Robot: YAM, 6 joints.
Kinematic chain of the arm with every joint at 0, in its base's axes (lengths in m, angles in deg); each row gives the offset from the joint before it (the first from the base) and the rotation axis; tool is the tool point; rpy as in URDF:
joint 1: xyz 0 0 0.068 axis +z
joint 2: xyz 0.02 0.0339 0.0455 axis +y
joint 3: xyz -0.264 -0.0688 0 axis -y
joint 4: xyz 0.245 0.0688 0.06 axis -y
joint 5: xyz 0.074 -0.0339 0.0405 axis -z
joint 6: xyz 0.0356 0 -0.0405 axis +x
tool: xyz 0 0 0 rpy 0 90 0
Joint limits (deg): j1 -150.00..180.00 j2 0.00..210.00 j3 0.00..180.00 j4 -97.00..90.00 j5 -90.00..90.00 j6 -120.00..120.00
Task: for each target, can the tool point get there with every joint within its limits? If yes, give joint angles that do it. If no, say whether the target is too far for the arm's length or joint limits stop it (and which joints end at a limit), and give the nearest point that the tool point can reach.
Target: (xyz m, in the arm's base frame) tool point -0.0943 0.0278 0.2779
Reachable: yes | joints 143.43 30.98 37.40 -49.84 -71.70 30.04
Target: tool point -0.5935 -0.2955 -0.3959
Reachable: no: too far | nearest point -0.4494 -0.2524 -0.2622 | short by 0.201 m
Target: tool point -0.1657 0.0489 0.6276
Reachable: yes | joints 152.15 81.81 133.11 -34.68 -73.51 -9.74
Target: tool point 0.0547 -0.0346 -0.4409
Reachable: no: joint limits stop it (at a limit: joint 2) | nearest point 0.0881 -0.0557 -0.3503 | short by 0.099 m
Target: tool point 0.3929 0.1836 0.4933
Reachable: yes | joints 26.47 114.76 139.82 -34.71 17.64 36.77
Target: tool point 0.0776 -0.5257 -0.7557
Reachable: no: too far | nearest point 0.0552 -0.3742 -0.3563 | short by 0.428 m
